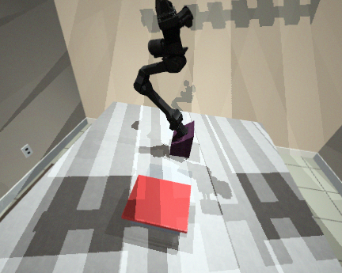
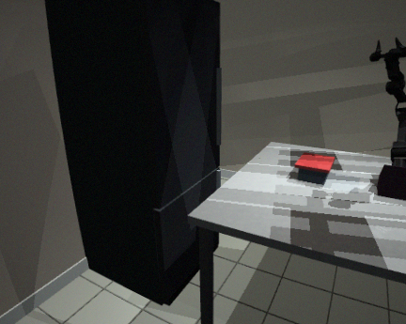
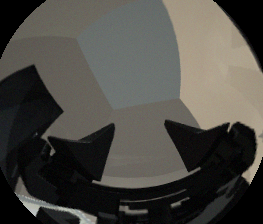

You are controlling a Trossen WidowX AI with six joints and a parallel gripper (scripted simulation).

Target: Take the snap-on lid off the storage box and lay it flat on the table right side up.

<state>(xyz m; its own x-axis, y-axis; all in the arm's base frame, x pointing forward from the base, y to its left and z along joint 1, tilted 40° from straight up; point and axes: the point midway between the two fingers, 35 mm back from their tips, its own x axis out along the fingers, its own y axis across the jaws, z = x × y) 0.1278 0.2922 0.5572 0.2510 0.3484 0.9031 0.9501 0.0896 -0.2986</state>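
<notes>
My gripper tip is 28 cm short of the lid, 9 cm to the right of it and 67 cm above it. From my gripper tip the other things lie so: storage box: 28 cm ahead, 9 cm to the left, 72 cm below.
</notes>
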